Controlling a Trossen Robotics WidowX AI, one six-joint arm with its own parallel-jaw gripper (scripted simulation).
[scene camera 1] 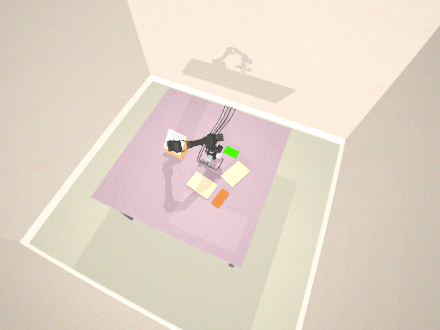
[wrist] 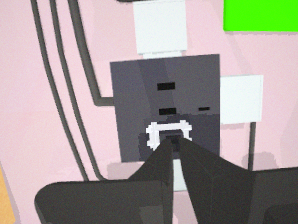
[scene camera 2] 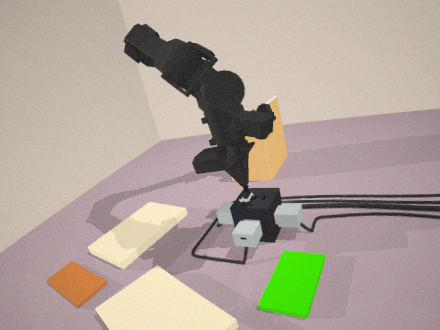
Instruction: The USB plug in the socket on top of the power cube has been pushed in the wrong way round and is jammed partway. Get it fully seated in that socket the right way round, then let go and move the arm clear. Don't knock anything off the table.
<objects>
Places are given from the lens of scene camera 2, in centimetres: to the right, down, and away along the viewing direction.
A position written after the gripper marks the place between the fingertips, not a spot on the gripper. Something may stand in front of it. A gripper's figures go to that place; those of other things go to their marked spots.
gripper (scene camera 2: pixel 245 185): 5, 4, 54
orange tile (scene camera 2: pixel 78 285): -28, 24, 52
green card (scene camera 2: pixel 291 290): 10, 18, 40
The marked spots on the orange tile and the green card are 41 cm apart.
</objects>
